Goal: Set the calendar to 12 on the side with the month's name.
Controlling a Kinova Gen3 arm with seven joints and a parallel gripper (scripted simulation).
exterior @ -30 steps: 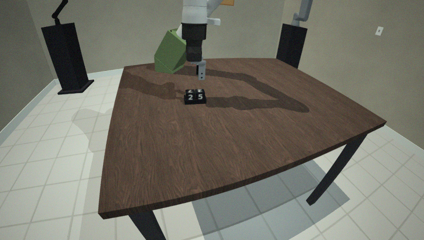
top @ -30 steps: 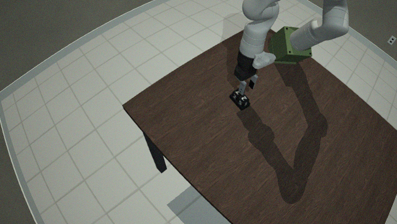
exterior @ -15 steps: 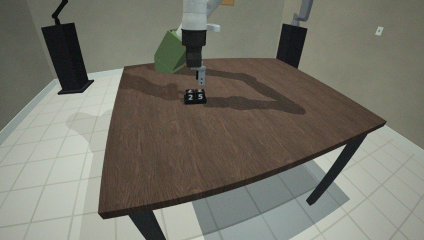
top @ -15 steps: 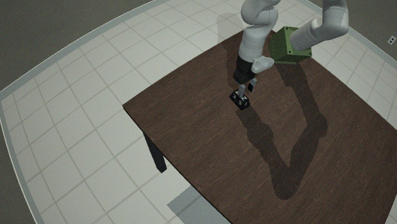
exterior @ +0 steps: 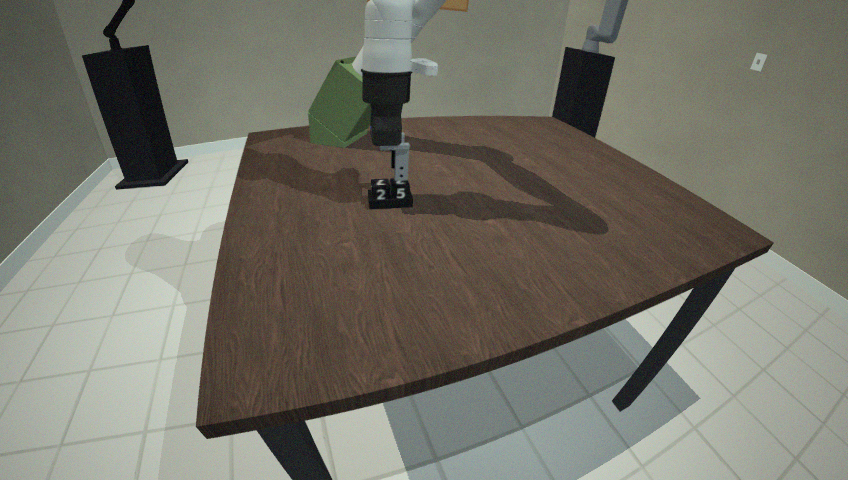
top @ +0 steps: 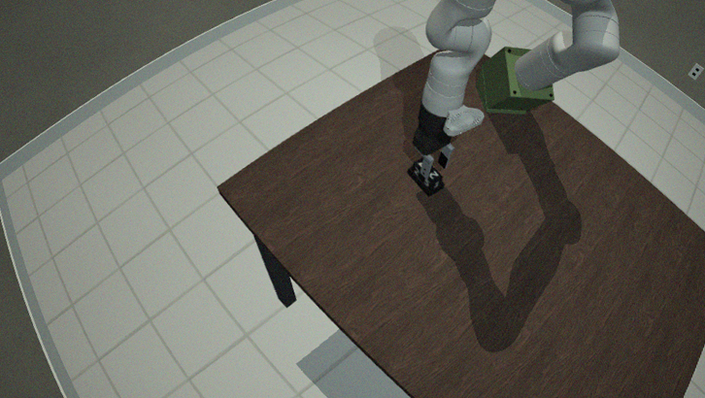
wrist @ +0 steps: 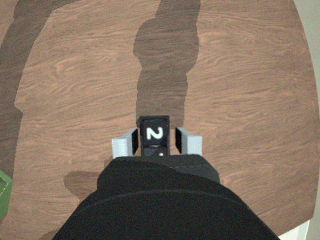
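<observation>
The black tray is 7 cm below my hand and 2 cm to the right of it.
</observation>
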